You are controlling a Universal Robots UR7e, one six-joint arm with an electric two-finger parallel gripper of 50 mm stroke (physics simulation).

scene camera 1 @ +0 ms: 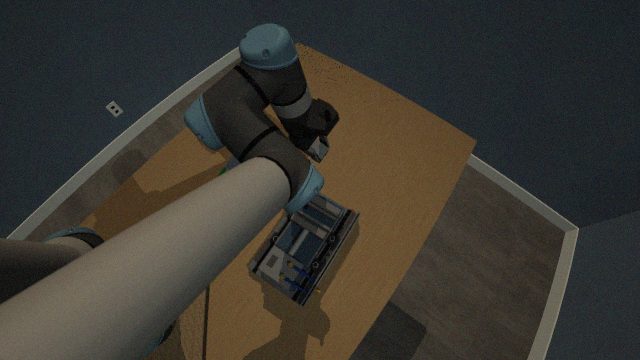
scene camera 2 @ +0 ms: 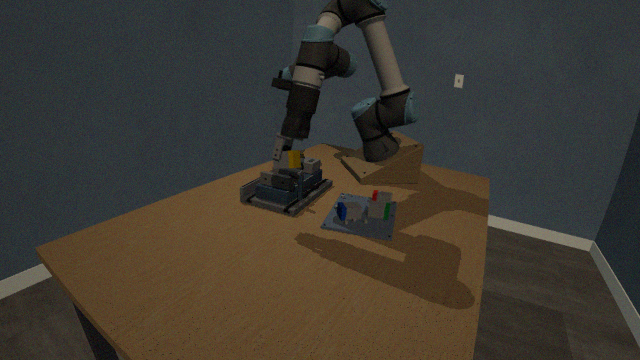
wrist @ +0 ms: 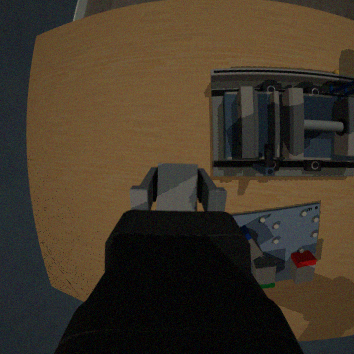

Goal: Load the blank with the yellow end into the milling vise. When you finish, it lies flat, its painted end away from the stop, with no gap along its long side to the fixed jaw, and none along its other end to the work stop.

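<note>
My gripper (scene camera 1: 318,148) (scene camera 2: 284,159) (wrist: 176,177) is shut on the grey blank with the yellow end (scene camera 2: 294,159) (wrist: 177,186) and holds it in the air. In the scene camera 2 view its yellow end faces that camera; in the wrist view its grey top lies between both fingers. The milling vise (scene camera 1: 310,222) (scene camera 2: 277,192) (wrist: 292,120) stands on the table, with light grey jaws above a blue body. In the wrist view it lies up and to the right of my fingers. I cannot tell the height of the blank above the vise. The blank's underside is hidden.
A blue-grey plate (scene camera 2: 370,232) (wrist: 295,227) with pegs holds blanks with a blue end (scene camera 2: 341,211), a red end (scene camera 2: 375,195) (wrist: 303,259) and a green end (scene camera 2: 387,211). A dark upright part (wrist: 270,155) rises at the vise's near side. The wooden robot base (scene camera 2: 395,170) stands behind.
</note>
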